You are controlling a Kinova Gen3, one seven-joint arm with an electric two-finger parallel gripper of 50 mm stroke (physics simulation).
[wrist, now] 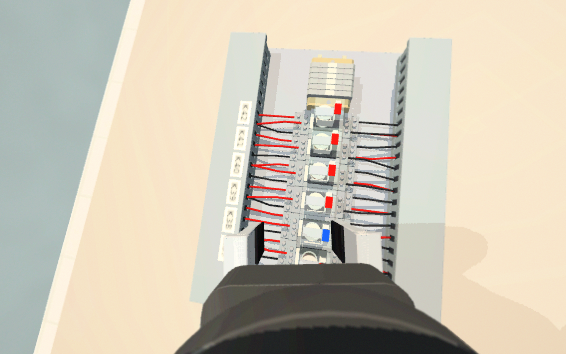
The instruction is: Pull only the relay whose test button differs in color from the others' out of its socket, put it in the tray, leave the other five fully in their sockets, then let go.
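Places are measured from the arm's base along level axes (x back, y right, z up), in metres.
Pixels of known places: gripper, fingertip midpoint: (297,235).
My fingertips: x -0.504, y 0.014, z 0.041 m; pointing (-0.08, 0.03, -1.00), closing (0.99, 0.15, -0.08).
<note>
For each thing: its middle in the pictures, then the offset to it from my fingertips.
- relay with the blue test button, body centre: (315,231) dx +0.016, dy -0.001, dz -0.055 m
- sixth relay, body centre: (312,262) dx +0.016, dy -0.030, dz -0.055 m
- terminal block, body centre: (330,81) dx +0.014, dy +0.156, dz -0.056 m
The relay with the blue test button (313,232) sits in the fifth place down the row in the wrist view. Four relays with red buttons (324,116) (321,144) (318,173) (315,202) sit in sockets above it in the view. The sixth relay (310,257) is partly hidden by the gripper body; a bit of red shows at its edge. My gripper (297,235) is open and empty, over the lower end of the row, one finger to each side of the blue-button relay. The fingers' height above it is hard to tell. The tray does not show.
Grey wire ducts stand on the left (218,165) and right (424,150), with red and black wires running to the sockets. A terminal block (331,79) stands at the far end of the row. White labels (236,165) line the left duct. The table edge (102,135) runs along the left.
</note>
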